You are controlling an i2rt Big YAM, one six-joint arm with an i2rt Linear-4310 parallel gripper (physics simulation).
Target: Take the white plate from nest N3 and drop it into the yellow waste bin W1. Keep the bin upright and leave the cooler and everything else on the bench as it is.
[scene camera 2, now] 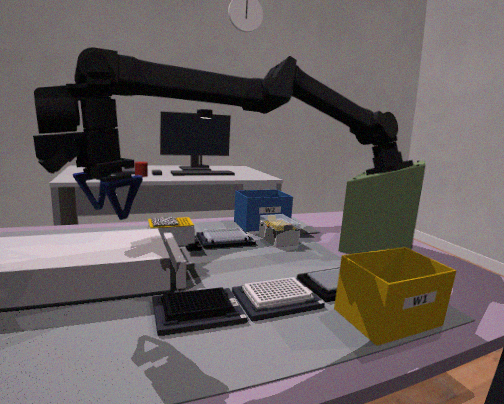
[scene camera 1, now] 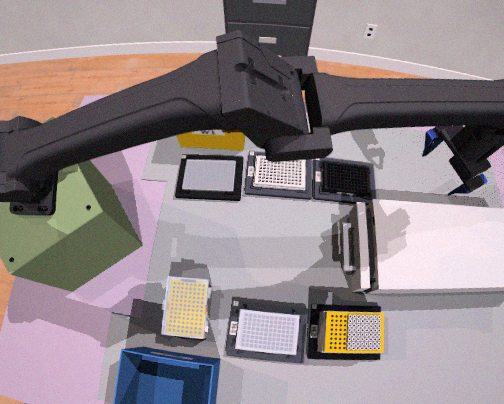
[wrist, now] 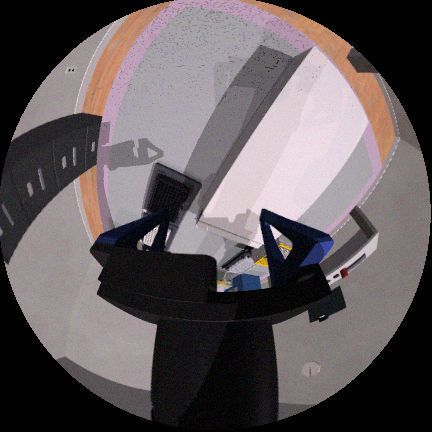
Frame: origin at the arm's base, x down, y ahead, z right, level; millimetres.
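Where they show: gripper, fingertip midpoint: point(scene camera 2: 110, 213) point(scene camera 1: 436, 174) point(wrist: 214, 213); arm's base, link origin: point(scene camera 2: 389, 170) point(scene camera 1: 36, 182).
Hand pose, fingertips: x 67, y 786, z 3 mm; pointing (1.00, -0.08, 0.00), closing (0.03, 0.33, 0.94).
Observation:
Things, the pixels of their top centre, and the offset from my fingertips. "spot": a spot on its surface instead.
- white plate, top centre: point(scene camera 2: 277, 288) point(scene camera 1: 280, 170) point(wrist: 154, 238) dz -116, dx +162, dy -309 mm
- black plate, top centre: point(scene camera 2: 197, 300) point(scene camera 1: 347, 177) point(wrist: 165, 202) dz -88, dx +162, dy -139 mm
- grey-topped nest, surface spot: point(scene camera 2: 322, 280) spot: dz -119, dx +168, dy -435 mm
- yellow bin W1, top centre: point(scene camera 2: 398, 262) point(scene camera 1: 210, 100) dz -278, dx +68, dy -472 mm
- large white box, top centre: point(wrist: 303, 158) point(scene camera 2: 62, 248) point(scene camera 1: 459, 244) dz +132, dx +105, dy +90 mm
- yellow-topped plate, top centre: point(scene camera 1: 184, 306) point(scene camera 2: 280, 219) point(wrist: 216, 286) dz +201, dx +119, dy -538 mm
- pale plate, top centre: point(scene camera 1: 268, 332) point(scene camera 2: 225, 232) point(wrist: 243, 267) dz +261, dx +162, dy -372 mm
- yellow rack, top centre: point(scene camera 1: 356, 332) point(scene camera 2: 170, 220) point(wrist: 274, 257) dz +282, dx +111, dy -201 mm
- blue bin W2, top centre: point(scene camera 1: 161, 393) point(scene camera 2: 263, 193) point(wrist: 242, 298) dz +363, dx +68, dy -574 mm
The white plate point(scene camera 1: 280, 172) point(scene camera 2: 276, 292) lies flat on a dark nest in the middle of the row nearest the yellow bin, between a black plate point(scene camera 1: 345, 179) point(scene camera 2: 196, 302) and a grey-topped nest point(scene camera 1: 209, 175) point(scene camera 2: 322, 280). The nest labels are too small to read. The yellow bin W1 point(scene camera 1: 212, 141) point(scene camera 2: 412, 320) stands upright beyond the grey-topped nest; the arm partly covers it in scene camera 1. My gripper point(scene camera 1: 439, 172) point(scene camera 2: 110, 212) point(wrist: 214, 213) is open and empty, raised well above the bench on the black plate's side, away from the white plate. I cannot tell which object is the cooler.
A large white box point(scene camera 1: 435, 250) point(scene camera 2: 85, 270) point(wrist: 280, 150) with a handled front stands beside the black plate. Opposite are a yellow-topped plate point(scene camera 1: 186, 307), a pale plate point(scene camera 1: 267, 331), a yellow rack point(scene camera 1: 337, 332) and blue bin W2 point(scene camera 1: 205, 382) point(scene camera 2: 250, 215). The arm stands on a green block point(scene camera 1: 100, 240) point(scene camera 2: 377, 215).

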